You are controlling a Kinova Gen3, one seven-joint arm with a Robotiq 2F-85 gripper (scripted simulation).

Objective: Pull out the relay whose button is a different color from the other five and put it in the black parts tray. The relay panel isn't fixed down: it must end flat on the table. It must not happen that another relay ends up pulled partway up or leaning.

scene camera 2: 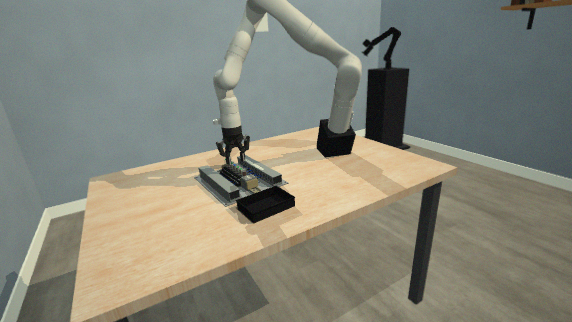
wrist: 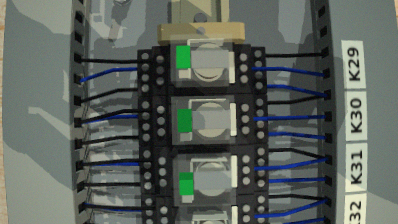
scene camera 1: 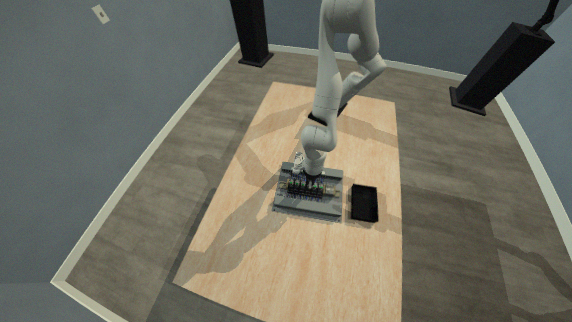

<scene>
I see my gripper, a grey relay panel and a black parts tray.
</scene>
